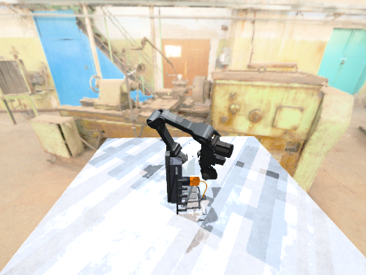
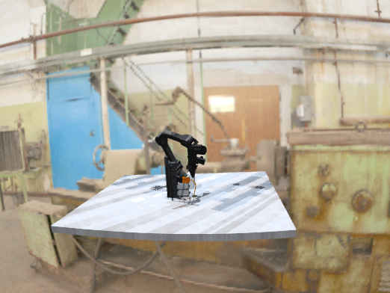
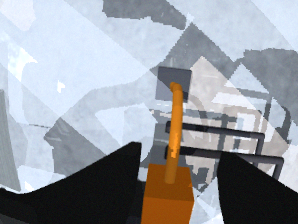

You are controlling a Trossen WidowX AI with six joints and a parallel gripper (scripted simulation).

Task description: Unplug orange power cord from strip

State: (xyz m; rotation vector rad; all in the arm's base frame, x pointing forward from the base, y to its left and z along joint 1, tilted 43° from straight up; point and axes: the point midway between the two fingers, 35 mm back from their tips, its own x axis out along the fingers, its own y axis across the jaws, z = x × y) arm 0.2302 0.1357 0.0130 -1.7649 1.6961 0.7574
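My gripper tip is now 70 mm to the left of the orange plug and 10 mm above it.
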